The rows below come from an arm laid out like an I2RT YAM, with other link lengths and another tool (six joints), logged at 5 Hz.
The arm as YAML. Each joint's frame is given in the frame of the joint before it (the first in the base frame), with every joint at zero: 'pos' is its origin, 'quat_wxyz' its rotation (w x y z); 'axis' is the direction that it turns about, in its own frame. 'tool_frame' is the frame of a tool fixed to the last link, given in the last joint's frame.
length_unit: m
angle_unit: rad
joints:
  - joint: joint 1
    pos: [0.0, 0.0, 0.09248]
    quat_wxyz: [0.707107, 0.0, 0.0, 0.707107]
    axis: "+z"
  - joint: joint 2
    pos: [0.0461, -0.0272, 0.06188]
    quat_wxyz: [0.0, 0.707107, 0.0, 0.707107]
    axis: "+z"
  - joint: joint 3
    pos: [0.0, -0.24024, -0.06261]
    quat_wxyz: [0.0, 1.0, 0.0, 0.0]
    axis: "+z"
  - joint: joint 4
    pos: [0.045, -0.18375, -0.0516]
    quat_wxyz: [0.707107, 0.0, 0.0, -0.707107]
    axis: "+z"
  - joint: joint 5
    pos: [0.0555, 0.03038, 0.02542]
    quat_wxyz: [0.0, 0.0, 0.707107, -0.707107]
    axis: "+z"
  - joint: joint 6
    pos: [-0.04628, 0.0, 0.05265]
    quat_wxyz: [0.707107, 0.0, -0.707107, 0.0]
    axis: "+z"
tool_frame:
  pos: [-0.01, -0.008, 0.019]
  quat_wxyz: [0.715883, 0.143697, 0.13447, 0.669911]
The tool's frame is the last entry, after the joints.
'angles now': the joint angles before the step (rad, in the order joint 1, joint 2, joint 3, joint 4, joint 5, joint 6). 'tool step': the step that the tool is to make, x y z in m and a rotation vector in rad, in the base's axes. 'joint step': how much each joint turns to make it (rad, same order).
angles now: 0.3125 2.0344 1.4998 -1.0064 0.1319 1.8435
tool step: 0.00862 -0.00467 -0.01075 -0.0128 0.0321 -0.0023
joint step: -0.0229 0.0581 0.0292 -0.0028 0.0024 -0.0208
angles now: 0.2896 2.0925 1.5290 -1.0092 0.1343 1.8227
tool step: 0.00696 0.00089 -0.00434 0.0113 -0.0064 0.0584
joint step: -0.0037 0.0227 0.0173 0.0228 -0.0094 -0.0626
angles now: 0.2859 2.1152 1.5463 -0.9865 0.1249 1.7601
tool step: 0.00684 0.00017 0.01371 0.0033 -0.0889 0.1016
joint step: 0.0005 -0.0456 0.0107 0.0437 0.0153 -0.1032
